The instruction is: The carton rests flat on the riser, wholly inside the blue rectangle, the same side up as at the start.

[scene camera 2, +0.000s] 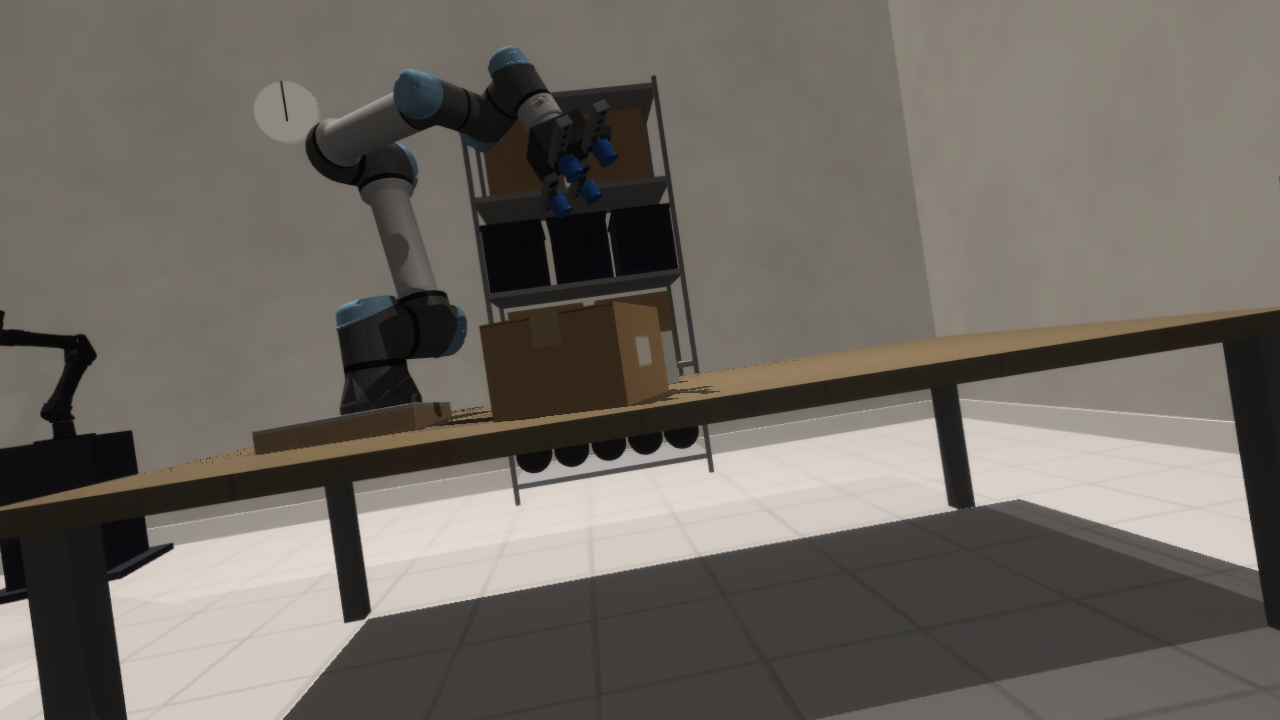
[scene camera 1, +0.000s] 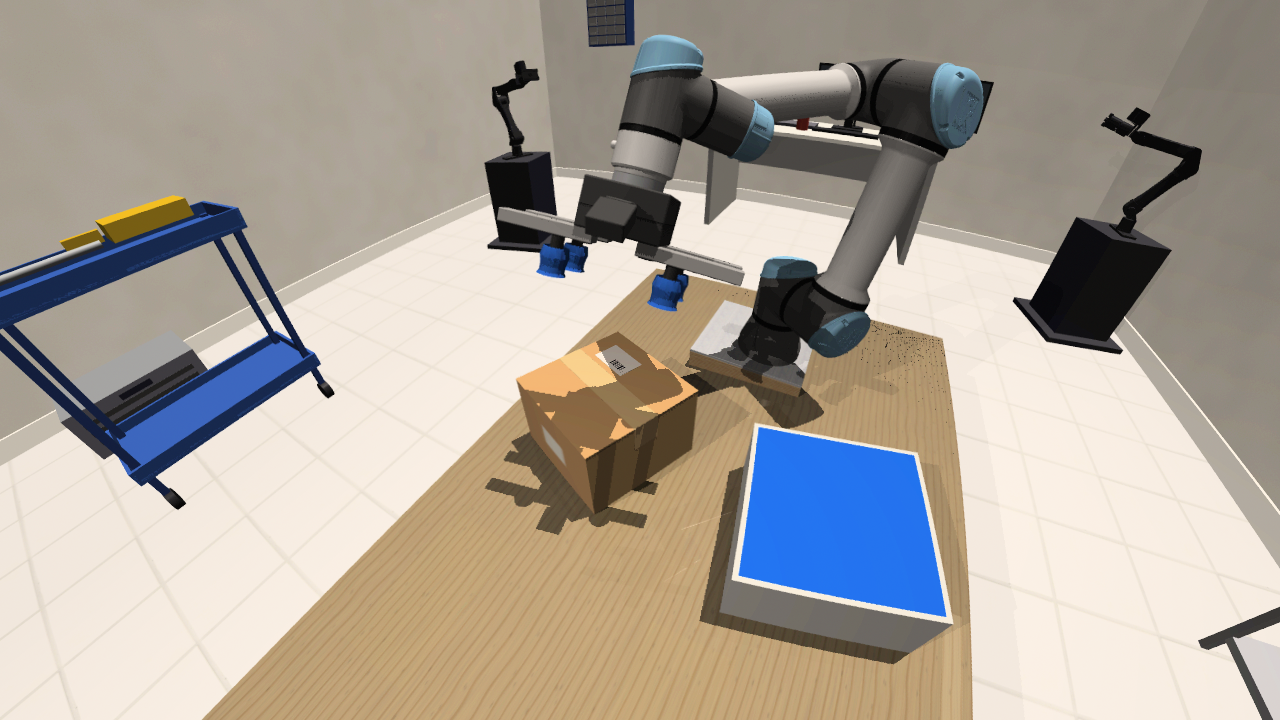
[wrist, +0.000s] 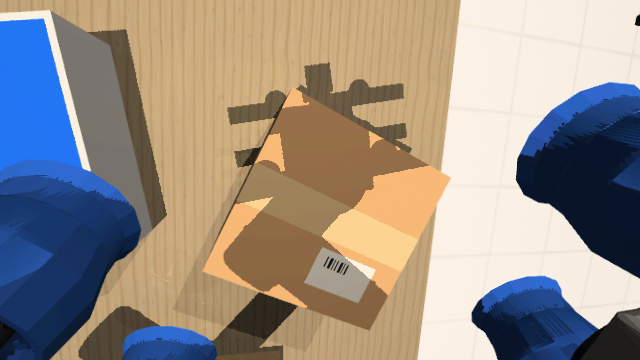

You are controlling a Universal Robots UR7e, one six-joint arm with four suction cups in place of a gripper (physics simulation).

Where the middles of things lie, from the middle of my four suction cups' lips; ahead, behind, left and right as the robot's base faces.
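There is the brown carton [scene camera 1: 609, 416], 50 mm to the right of my suction cup, 60 mm behind it and 320 mm below it. The riser with blue rectangle [scene camera 1: 833, 537] is 350 mm to the left of my suction cup and 70 mm ahead of it, and also 340 mm below it.
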